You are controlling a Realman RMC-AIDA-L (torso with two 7-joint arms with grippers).
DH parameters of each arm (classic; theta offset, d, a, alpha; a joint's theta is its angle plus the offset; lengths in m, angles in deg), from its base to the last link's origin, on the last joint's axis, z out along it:
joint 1: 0 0.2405 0 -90
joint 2: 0 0 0 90
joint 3: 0 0.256 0 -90
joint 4: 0 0 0 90
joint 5: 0 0.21 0 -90
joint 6: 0 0 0 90
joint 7: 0 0.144 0 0
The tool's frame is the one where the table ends.
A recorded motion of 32 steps. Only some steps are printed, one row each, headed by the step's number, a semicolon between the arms.
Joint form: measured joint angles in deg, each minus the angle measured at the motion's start. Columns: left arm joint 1, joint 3, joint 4, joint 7, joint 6, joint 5, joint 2; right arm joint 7, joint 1, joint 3, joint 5, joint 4, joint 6, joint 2.
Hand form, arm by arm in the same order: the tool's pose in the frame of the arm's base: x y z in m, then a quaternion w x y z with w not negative. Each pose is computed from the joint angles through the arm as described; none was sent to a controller.
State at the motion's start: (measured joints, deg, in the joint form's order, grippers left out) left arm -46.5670 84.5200 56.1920 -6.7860 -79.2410 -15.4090 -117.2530; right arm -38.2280 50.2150 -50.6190 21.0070 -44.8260 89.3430 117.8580
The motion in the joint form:
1: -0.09 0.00 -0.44 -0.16 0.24 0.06 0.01; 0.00 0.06 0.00 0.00 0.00 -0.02 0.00
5: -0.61 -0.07 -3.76 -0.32 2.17 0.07 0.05; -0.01 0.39 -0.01 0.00 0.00 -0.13 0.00
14: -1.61 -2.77 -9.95 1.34 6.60 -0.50 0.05; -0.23 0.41 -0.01 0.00 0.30 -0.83 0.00
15: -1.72 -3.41 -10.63 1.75 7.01 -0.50 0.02; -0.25 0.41 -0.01 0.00 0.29 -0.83 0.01
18: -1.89 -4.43 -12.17 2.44 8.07 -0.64 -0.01; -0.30 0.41 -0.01 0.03 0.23 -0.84 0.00
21: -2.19 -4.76 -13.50 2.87 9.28 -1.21 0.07; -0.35 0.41 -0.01 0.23 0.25 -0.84 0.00
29: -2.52 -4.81 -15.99 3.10 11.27 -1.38 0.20; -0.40 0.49 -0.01 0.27 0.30 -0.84 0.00
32: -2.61 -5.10 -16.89 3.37 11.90 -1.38 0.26; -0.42 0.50 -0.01 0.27 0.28 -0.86 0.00
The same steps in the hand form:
1: -0.2092 0.4004 -0.0124 0.33507 -0.73172 -0.54695 0.23056; 0.2241 0.3861 0.0014 0.10827 -0.85349 0.48280 -0.16351
5: -0.2182 0.4010 -0.0165 0.33475 -0.72548 -0.55344 0.23524; 0.2219 0.3877 0.0014 0.10959 -0.85499 0.48003 -0.16292
14: -0.2335 0.4045 -0.0217 0.32881 -0.71950 -0.56826 0.22647; 0.2226 0.3888 0.0007 0.11279 -0.85576 0.47835 -0.16166
15: -0.2353 0.4048 -0.0219 0.32733 -0.71891 -0.57045 0.22498; 0.2226 0.3888 0.0006 0.11275 -0.85588 0.47816 -0.16164
18: -0.2396 0.4050 -0.0231 0.32454 -0.71743 -0.57503 0.22204; 0.2224 0.3890 0.0009 0.11315 -0.85624 0.47754 -0.16126
21: -0.2415 0.4062 -0.0248 0.32276 -0.71819 -0.57681 0.21753; 0.2220 0.3890 0.0006 0.11231 -0.85671 0.47739 -0.15978
29: -0.2483 0.4064 -0.0274 0.32418 -0.71568 -0.57896 0.21799; 0.2215 0.3892 0.0004 0.11188 -0.85722 0.47665 -0.15957
32: -0.2511 0.4063 -0.0277 0.32415 -0.71456 -0.58031 0.21811; 0.2214 0.3893 0.0005 0.11216 -0.85739 0.47631 -0.15946

